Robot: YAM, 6 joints.
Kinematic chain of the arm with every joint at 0, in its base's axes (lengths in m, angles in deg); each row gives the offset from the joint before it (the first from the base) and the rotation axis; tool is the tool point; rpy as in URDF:
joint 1: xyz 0 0 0.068 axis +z
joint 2: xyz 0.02 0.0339 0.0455 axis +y
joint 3: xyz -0.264 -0.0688 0 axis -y
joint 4: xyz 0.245 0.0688 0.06 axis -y
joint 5: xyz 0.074 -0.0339 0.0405 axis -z
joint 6: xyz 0.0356 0 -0.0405 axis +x
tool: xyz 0 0 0 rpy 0 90 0
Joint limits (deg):
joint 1: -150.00..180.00
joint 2: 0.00..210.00
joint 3: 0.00..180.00
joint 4: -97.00..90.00
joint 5: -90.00..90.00
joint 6: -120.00..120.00
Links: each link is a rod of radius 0.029 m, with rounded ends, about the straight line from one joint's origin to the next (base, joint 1, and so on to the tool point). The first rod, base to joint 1, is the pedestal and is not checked.
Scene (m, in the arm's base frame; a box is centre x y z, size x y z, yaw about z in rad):
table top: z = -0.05
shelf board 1: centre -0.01 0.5 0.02 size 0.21 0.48 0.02 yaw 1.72
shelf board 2: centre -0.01 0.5 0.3 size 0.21 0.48 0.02 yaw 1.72
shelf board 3: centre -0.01 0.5 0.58 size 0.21 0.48 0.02 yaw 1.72
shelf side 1: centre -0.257 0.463 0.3 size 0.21 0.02 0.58 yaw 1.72
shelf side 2: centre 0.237 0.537 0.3 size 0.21 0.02 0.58 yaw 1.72
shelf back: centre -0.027 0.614 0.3 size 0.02 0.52 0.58 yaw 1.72
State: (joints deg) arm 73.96 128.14 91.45 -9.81 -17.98 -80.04
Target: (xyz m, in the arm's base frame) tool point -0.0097 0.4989 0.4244
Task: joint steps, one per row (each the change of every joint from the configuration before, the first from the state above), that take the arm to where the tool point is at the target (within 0.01 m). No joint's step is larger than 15 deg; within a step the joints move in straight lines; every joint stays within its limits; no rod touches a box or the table.
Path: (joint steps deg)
1: -4.64 -8.79 -10.95 -6.77 0.12 0.00
2: -4.65 -8.79 -10.96 -6.76 0.12 0.00
3: -4.64 -8.79 -10.95 -6.77 0.13 0.00
4: 11.92 -12.60 12.05 3.43 -0.61 0.00
5: 11.93 -12.61 12.06 3.43 -0.61 0.00
6: 2.00 14.27 13.12 8.48 0.51 0.00
7: 2.01 14.26 13.12 8.49 0.50 0.00
8: 2.01 14.26 13.13 8.48 0.50 0.00

